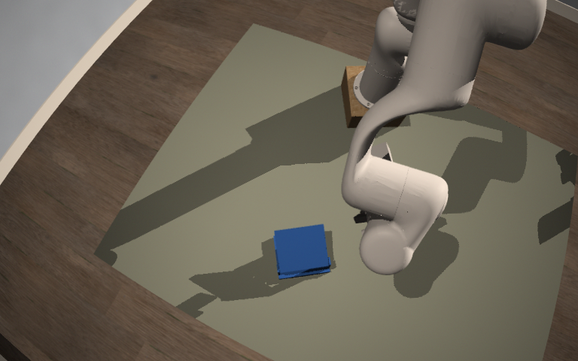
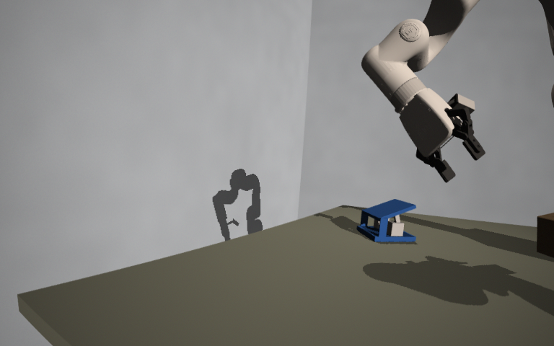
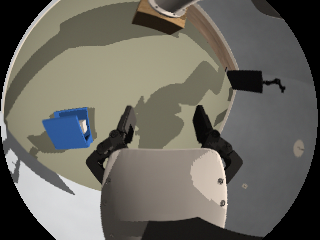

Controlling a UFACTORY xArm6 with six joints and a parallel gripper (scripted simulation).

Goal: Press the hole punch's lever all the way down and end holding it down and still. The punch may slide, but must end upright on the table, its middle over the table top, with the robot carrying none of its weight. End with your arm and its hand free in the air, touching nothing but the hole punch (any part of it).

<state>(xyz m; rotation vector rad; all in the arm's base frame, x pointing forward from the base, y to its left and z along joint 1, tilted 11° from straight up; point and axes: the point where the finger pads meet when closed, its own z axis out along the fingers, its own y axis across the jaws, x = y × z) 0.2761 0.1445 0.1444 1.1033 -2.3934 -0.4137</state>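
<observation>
The blue hole punch is 17 cm ahead of my hand, 14 cm below it and 13 cm to the right of it.
</observation>
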